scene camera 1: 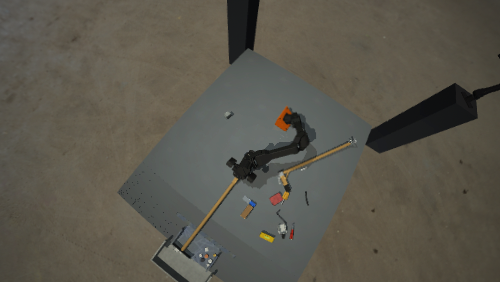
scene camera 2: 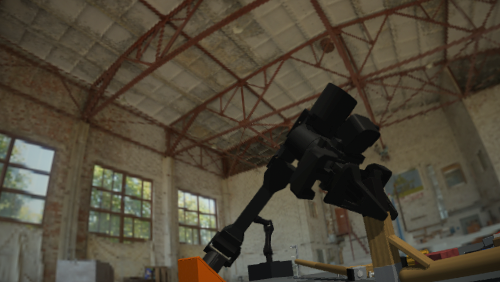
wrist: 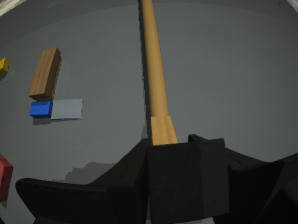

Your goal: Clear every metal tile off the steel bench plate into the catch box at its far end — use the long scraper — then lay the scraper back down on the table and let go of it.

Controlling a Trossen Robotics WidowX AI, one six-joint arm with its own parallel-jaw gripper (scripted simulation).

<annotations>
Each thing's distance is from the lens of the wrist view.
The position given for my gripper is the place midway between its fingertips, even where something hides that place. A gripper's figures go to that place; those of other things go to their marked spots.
my gripper (wrist: 168, 142): 10 cm
wooden block (wrist: 43, 85): 25 cm
</annotations>
